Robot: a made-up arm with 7 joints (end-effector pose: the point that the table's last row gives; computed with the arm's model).
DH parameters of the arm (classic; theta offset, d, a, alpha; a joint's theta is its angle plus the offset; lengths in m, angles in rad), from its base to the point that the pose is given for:
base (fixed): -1.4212 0 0.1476 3.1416
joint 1: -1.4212 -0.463 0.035 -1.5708
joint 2: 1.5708 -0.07 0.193 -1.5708
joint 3: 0 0.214 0.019 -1.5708
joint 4: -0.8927 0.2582 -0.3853 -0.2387
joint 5: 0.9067 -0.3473 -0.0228 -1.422
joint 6: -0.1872 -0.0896 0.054 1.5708
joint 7: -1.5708 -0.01 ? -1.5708
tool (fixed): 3.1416 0.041 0 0
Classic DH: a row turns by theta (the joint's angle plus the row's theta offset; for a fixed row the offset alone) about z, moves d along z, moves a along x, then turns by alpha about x.
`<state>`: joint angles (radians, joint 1 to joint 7).
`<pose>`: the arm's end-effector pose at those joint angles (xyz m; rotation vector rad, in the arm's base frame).
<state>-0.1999 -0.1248 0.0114 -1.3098 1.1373 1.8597 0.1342</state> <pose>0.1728 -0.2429 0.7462 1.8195 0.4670 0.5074</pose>
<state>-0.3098 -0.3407 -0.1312 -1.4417 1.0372 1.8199 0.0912</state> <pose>0.2348 -0.2233 0.7229 1.9275 0.4606 0.5206</pose>
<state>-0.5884 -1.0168 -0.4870 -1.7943 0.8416 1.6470 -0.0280</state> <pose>0.3622 -0.1523 0.6143 1.9278 0.3685 0.1741</pose>
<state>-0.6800 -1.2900 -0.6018 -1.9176 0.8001 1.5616 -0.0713</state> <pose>0.3870 -0.1290 0.5670 1.7594 0.3344 0.0085</pose>
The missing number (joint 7, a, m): 0.045
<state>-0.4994 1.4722 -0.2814 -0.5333 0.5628 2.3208 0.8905</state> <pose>0.1285 -0.1069 0.5326 1.0510 0.2157 2.9214</pose>
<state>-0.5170 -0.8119 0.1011 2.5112 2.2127 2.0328 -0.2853</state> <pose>-0.0651 -0.3457 1.0124 1.7587 0.1738 1.1065</pose>
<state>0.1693 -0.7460 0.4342 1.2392 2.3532 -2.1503 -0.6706</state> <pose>-0.2039 -0.2645 0.5833 2.1096 1.4981 1.1370</pose>
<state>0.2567 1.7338 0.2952 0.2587 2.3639 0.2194 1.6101</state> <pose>0.1557 -0.3307 0.5047 0.5100 2.3728 0.2965</pose>
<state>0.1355 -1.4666 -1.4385 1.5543 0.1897 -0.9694 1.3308</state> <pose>0.2144 0.0791 0.9354 -0.7738 -1.8871 -2.0823</pose>
